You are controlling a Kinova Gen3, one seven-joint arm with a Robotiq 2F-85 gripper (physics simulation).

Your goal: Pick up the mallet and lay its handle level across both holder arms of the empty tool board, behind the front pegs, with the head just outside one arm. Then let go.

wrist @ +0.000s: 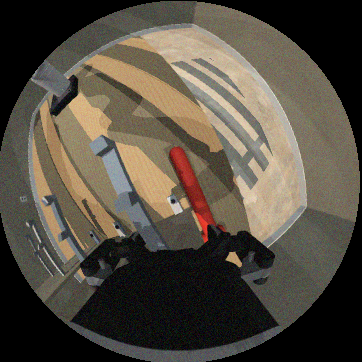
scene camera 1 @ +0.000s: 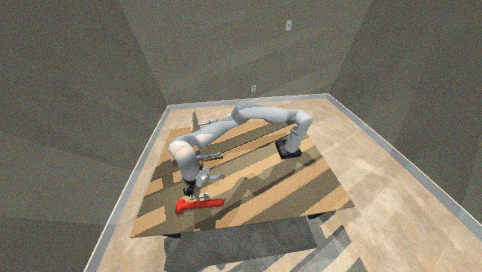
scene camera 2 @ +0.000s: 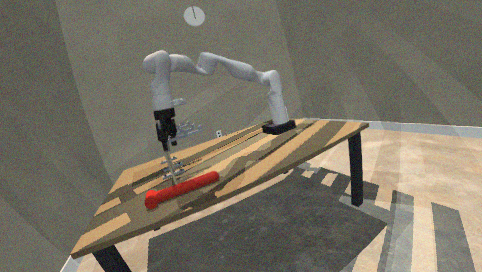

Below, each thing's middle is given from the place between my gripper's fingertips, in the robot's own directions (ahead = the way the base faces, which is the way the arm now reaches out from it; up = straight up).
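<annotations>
From my hand, the red mallet (scene camera 2: 152, 198) is 6 cm to the left and 1 cm ahead, and it's 14 cm below my hand.
</annotations>
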